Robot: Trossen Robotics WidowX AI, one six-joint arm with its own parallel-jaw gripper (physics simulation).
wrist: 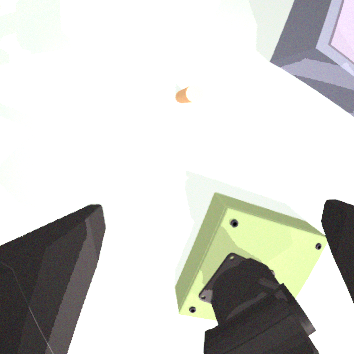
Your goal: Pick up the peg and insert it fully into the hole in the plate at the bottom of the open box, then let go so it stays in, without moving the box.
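The orange peg shows small in the upper middle of the wrist view, seen nearly end-on. Its pale end blends into the bright white surface, so I cannot tell its exact tilt. My gripper is open, with its dark fingers wide apart at the lower left and right edge and nothing between them. The peg appears beyond the fingertips, above the gap between them in the view. The box is cut off at the top right corner, showing a grey outer wall, a lavender rim and a pink part inside. The hole in the plate does not show.
A green square base with screw holes stands at the lower right, partly between the fingers in the view. A black arm part is mounted on it and runs off the bottom edge. The surface around is bright white, with faint shadows.
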